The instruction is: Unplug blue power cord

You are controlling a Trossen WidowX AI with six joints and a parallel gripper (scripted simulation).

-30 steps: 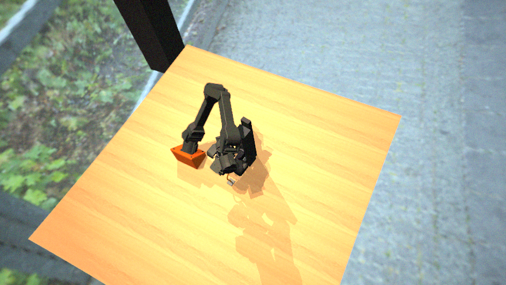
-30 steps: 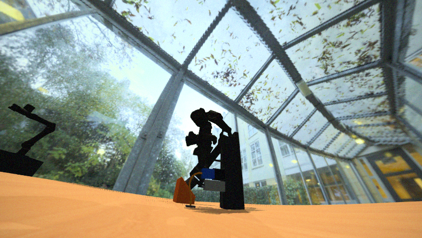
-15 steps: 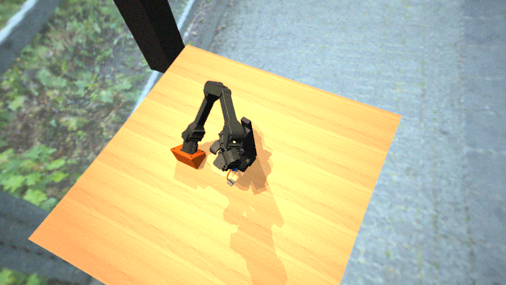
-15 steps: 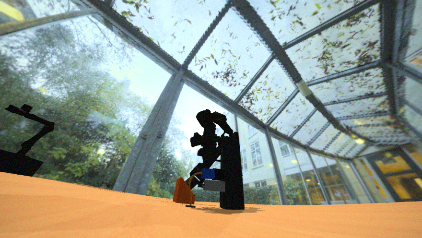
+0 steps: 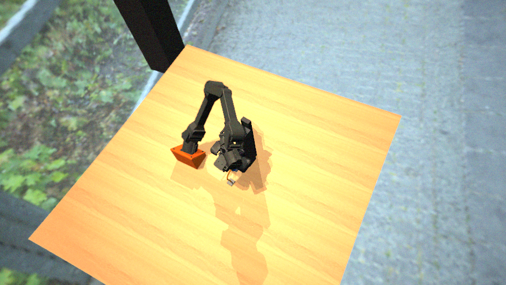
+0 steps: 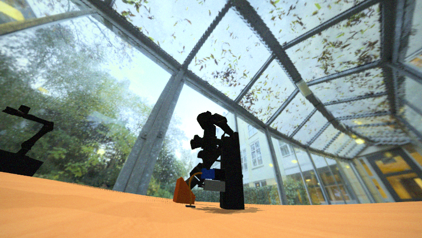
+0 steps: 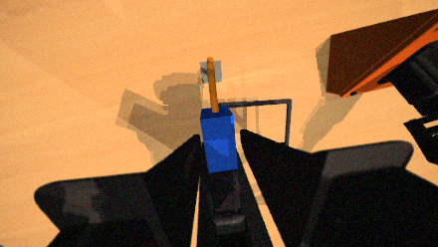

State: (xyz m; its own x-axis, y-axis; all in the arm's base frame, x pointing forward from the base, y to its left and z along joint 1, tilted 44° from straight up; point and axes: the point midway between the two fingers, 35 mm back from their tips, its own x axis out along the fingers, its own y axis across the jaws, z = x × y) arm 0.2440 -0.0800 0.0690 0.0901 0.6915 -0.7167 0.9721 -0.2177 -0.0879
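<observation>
The black power strip lies 2 cm ahead of my gripper tip, 10 cm to the left of it and 2 cm above it. From my gripper tip the other things lie so: blue plug (2 cm to the left).
</observation>
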